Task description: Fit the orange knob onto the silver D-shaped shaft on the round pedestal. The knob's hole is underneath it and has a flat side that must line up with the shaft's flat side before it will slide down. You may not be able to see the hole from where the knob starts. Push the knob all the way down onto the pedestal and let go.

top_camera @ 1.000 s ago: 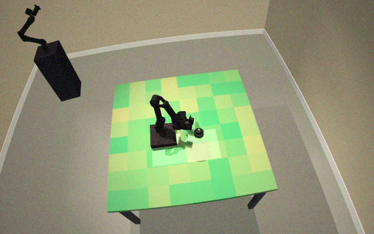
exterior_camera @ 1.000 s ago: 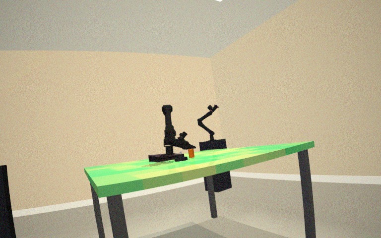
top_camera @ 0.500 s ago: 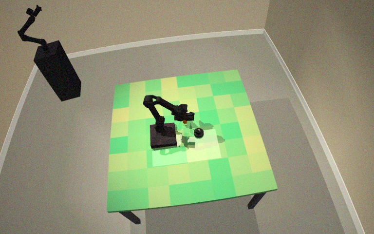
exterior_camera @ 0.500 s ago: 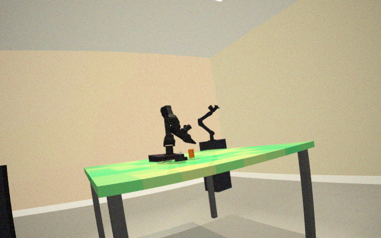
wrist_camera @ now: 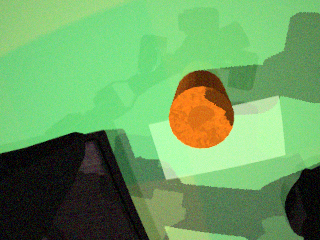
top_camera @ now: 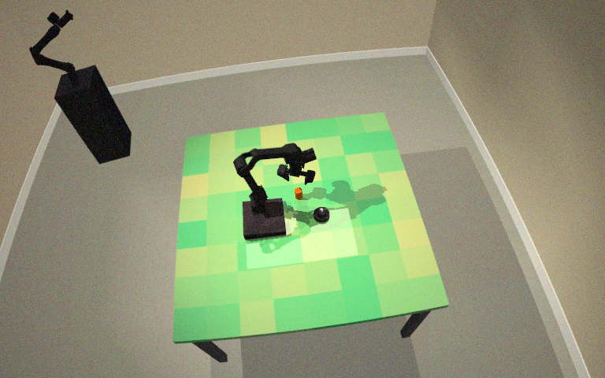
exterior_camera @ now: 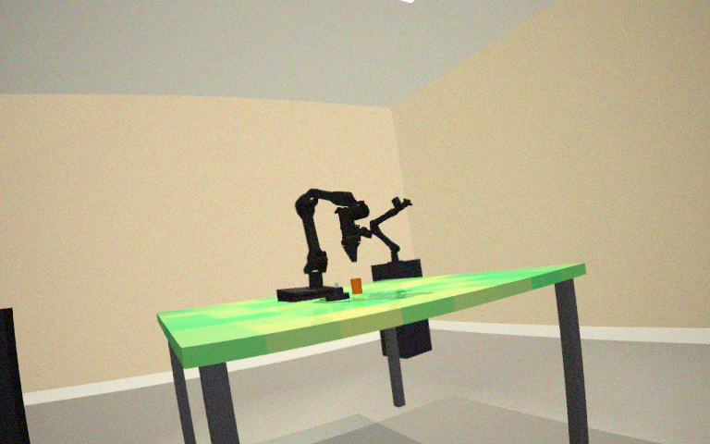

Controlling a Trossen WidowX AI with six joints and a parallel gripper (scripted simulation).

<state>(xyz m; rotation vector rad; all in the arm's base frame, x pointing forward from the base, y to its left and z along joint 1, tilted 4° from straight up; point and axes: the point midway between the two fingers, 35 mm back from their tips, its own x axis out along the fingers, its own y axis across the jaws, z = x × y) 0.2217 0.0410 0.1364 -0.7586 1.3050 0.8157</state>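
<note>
The orange knob lies 80 mm below my gripper tip and 10 mm to the right of it. Also, from my gripper tip: round dark pedestal 160 mm to the right, 90 mm below, 90 mm ahead.
</note>
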